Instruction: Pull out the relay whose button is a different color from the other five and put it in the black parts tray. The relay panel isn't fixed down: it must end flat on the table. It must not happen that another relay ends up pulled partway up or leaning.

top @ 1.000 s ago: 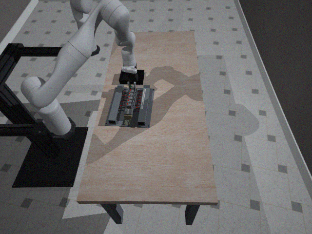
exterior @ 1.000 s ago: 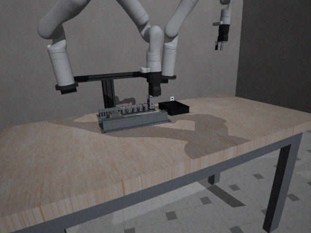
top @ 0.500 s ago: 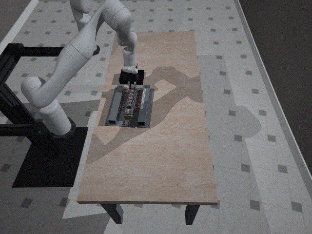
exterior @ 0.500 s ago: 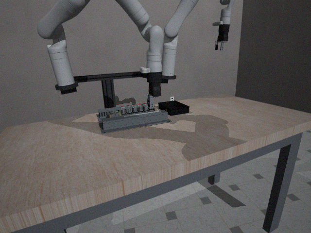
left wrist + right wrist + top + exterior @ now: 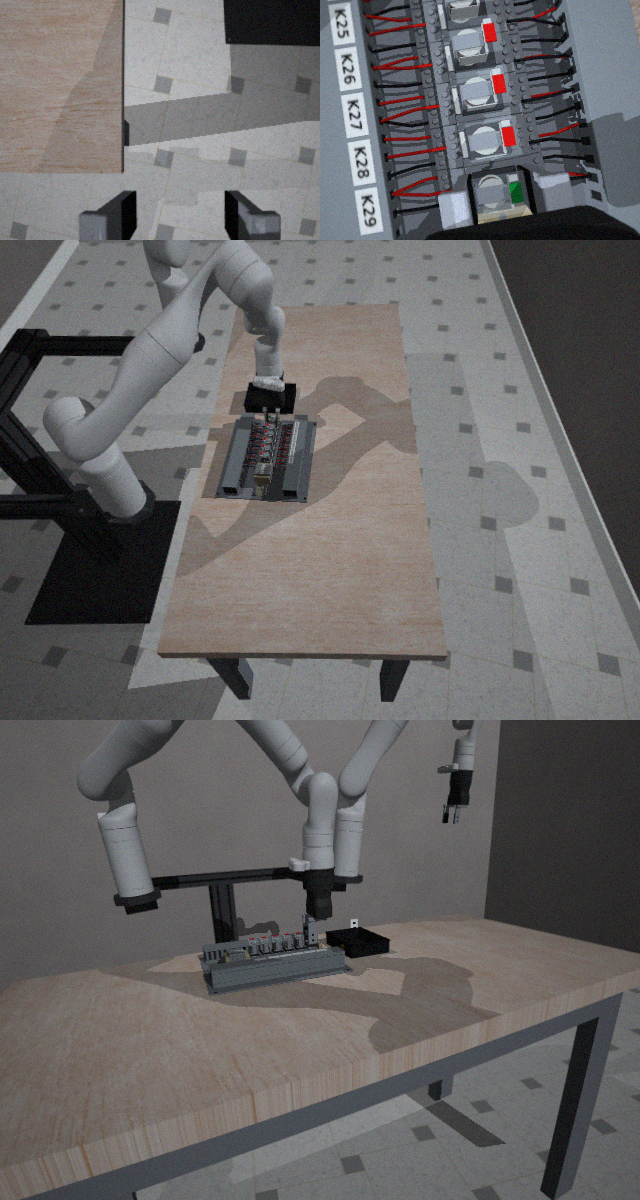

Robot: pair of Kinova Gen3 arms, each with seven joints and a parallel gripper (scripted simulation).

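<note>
Now: right hand 10 mm above the green-button relay. From my right hand the other things lie so: black parts tray (30 mm behind, 150 mm to the left, 50 mm below); then grey relay panel (10 mm behind, 100 mm to the right, 40 mm below).
</note>
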